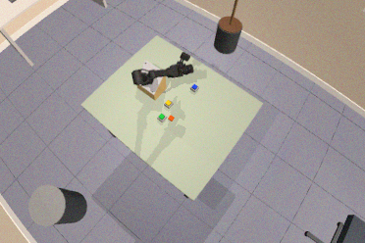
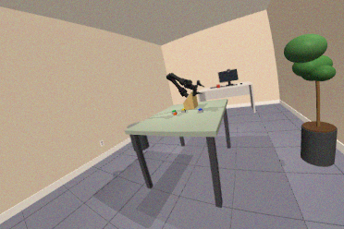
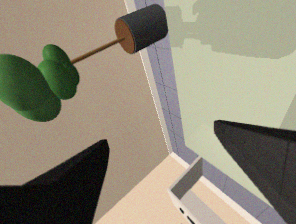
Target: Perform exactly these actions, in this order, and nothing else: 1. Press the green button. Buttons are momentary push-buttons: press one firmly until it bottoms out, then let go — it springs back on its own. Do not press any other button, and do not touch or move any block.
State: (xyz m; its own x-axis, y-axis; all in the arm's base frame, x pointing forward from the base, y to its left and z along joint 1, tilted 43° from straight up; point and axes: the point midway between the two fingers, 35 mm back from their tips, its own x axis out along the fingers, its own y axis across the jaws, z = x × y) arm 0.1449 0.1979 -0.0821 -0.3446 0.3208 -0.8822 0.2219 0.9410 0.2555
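Right now my gripper tip is 35 cm to the left of the orange block, 21 cm above it and 14 cm short of it. The rest, counted from my gripper tip: blue button: 19 cm below, 14 cm ahead, 4 cm to the right; then yellow button: 27 cm to the right, 19 cm below, 6 cm ahead.
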